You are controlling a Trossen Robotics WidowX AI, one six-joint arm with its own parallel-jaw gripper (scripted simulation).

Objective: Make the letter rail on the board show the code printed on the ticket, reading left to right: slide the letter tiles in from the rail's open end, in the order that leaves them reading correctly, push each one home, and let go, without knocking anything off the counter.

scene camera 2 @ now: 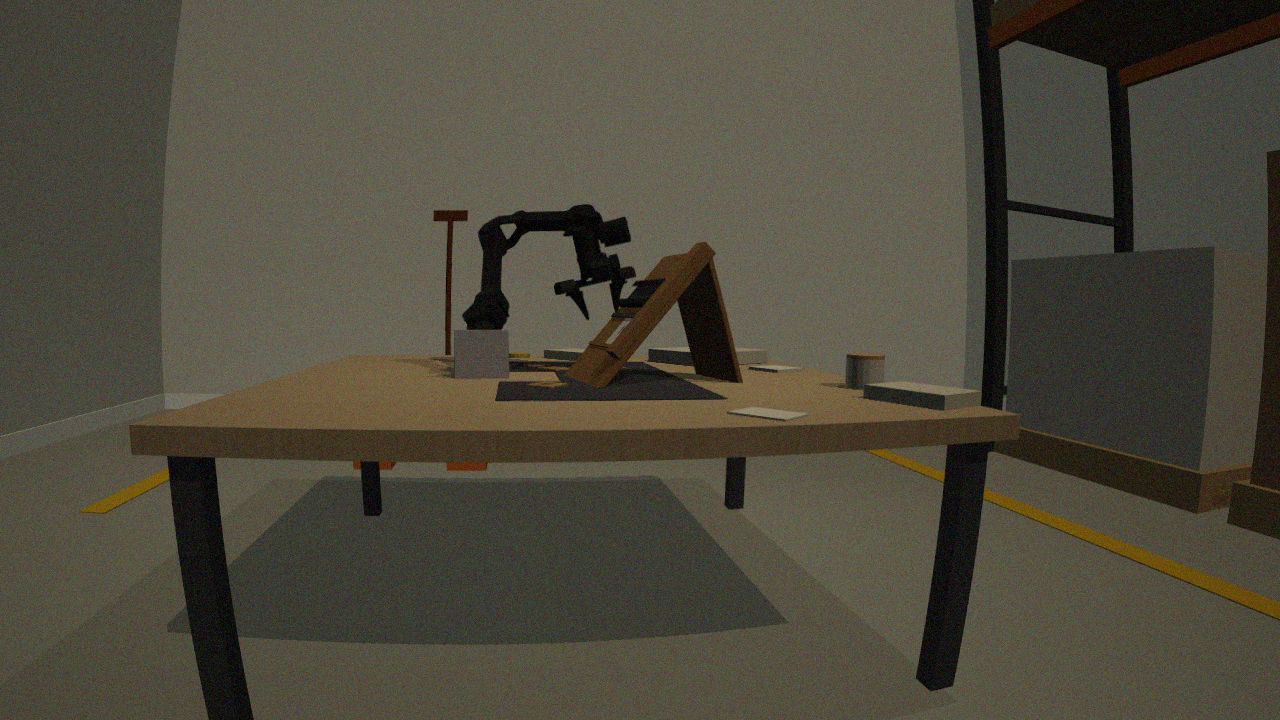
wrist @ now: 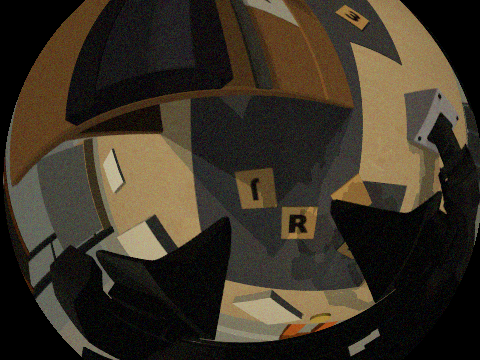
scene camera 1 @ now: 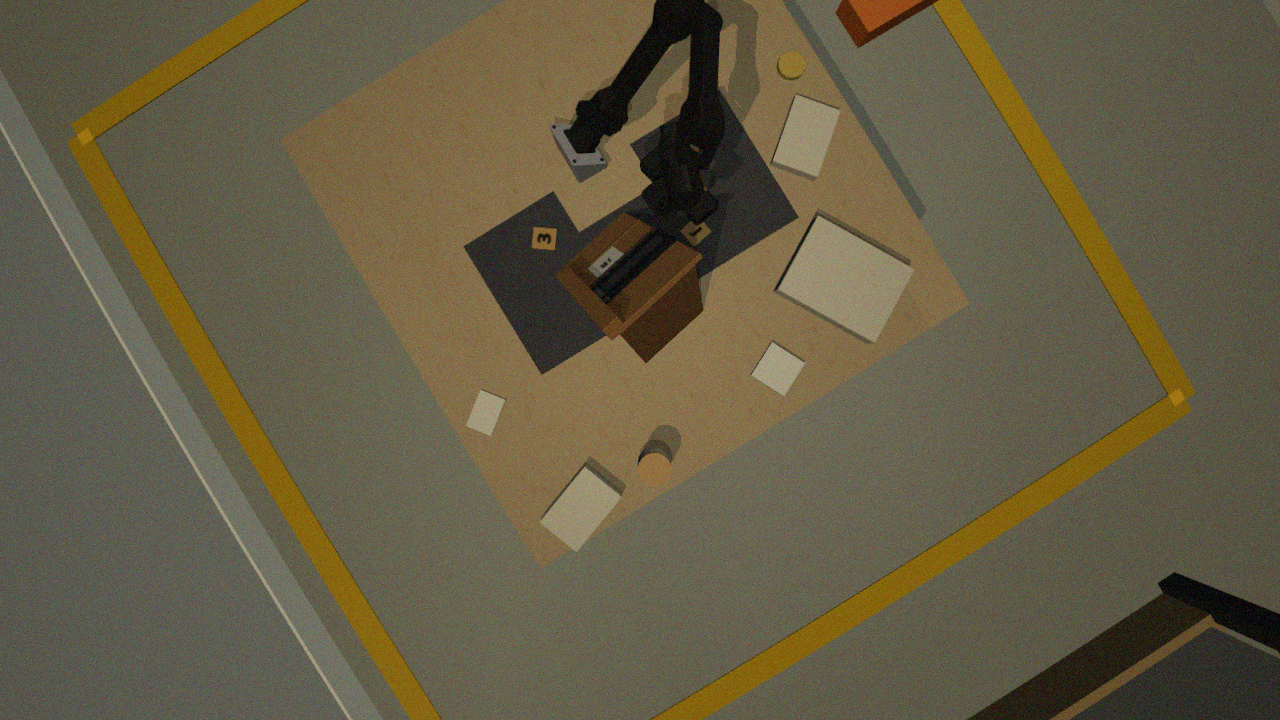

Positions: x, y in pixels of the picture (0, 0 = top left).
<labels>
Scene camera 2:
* my gripper: 602, 316
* slanted wooden board: 690, 278
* dark mat: 645, 382
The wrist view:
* my gripper: 283, 216
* j tile: 257, 189
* white box: 148, 240
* slanted wooden board: 109, 79
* dark mat: 313, 148
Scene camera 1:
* my gripper: 680, 206
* white box: 851, 284
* slanted wooden board: 650, 294
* dark mat: 552, 326
</labels>
